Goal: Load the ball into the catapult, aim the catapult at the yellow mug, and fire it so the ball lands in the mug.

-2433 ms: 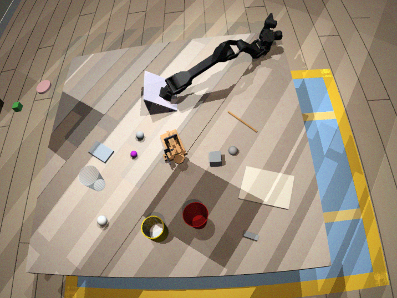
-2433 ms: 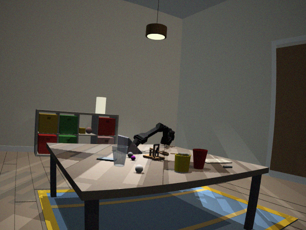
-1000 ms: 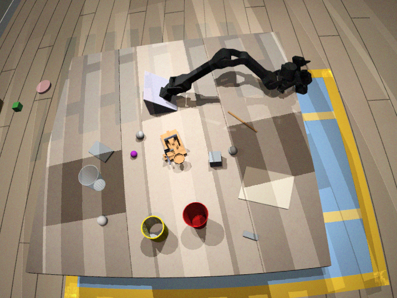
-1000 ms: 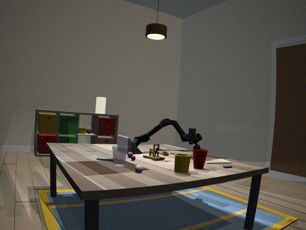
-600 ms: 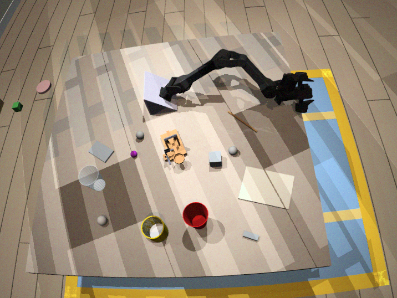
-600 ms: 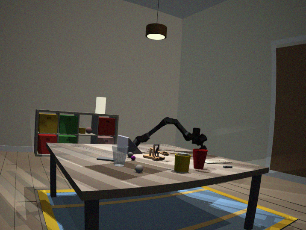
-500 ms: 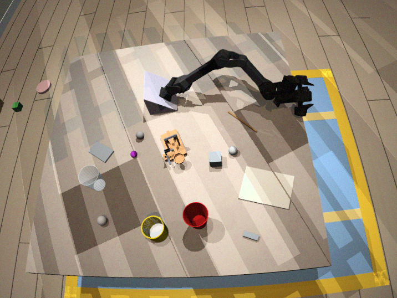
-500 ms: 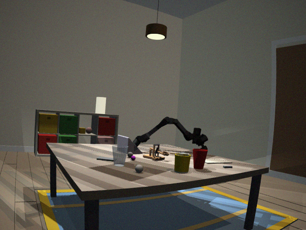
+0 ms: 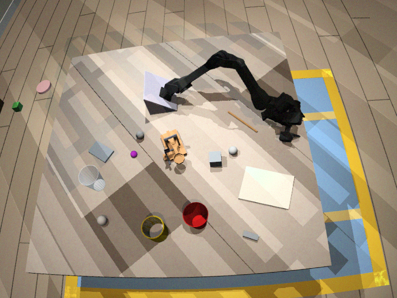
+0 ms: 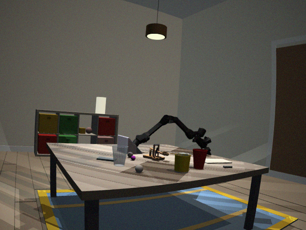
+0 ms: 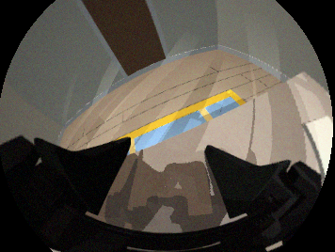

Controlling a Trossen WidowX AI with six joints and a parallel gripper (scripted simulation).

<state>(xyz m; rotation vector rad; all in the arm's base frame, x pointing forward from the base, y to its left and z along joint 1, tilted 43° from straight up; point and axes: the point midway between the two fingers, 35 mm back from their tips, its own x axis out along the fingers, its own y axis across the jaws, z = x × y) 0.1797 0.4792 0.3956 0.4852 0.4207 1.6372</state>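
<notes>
Right now the wooden catapult is 580 mm to the right of my gripper tip, 120 mm ahead of it and 30 mm above it. Round my gripper tip: cream sheet: 280 mm ahead, 170 mm to the right, 20 mm below; stick: 270 mm to the right, 40 mm behind, 20 mm below; grey cube: 390 mm to the right, 160 mm ahead.
</notes>
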